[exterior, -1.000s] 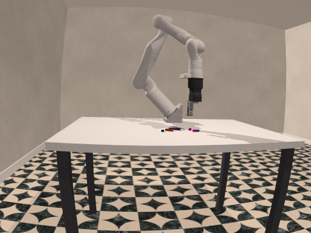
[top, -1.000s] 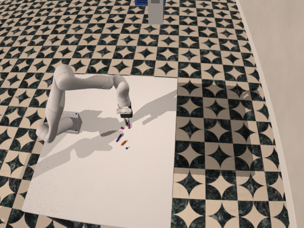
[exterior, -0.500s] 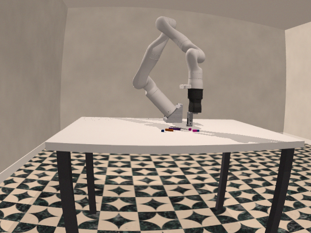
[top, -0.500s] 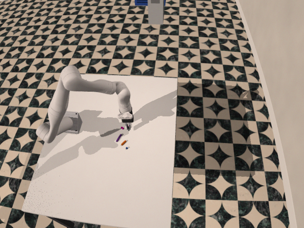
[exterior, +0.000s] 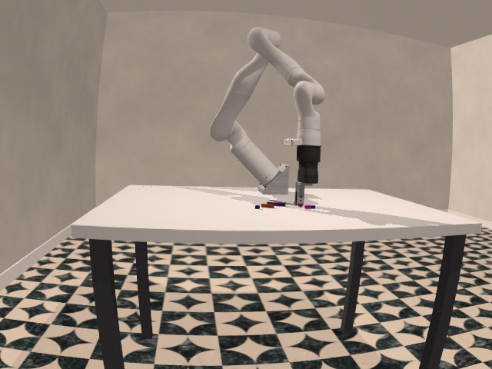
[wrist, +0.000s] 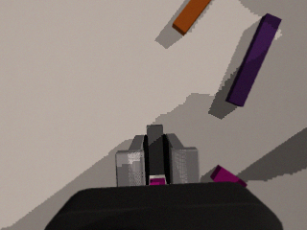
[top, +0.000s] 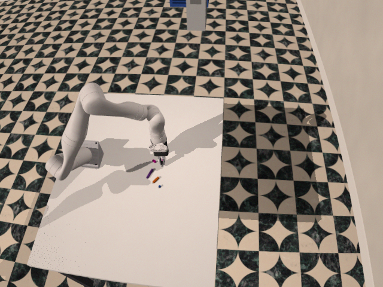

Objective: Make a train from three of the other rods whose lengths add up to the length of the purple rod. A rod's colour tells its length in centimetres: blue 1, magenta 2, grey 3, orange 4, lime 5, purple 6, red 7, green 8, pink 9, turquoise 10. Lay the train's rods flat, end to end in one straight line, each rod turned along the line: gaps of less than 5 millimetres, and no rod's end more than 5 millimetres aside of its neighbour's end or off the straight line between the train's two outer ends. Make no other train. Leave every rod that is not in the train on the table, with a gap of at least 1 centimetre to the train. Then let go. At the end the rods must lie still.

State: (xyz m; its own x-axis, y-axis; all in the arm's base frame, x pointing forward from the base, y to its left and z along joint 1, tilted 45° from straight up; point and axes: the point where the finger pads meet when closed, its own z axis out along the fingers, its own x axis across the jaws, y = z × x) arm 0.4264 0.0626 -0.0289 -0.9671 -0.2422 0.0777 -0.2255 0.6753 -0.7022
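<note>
Now: the grey rod 20 mm below my hand. Round my hand: purple rod 70 mm to the right, 50 mm behind, 30 mm below; orange rod 100 mm to the right, 30 mm below, 10 mm behind.
</note>
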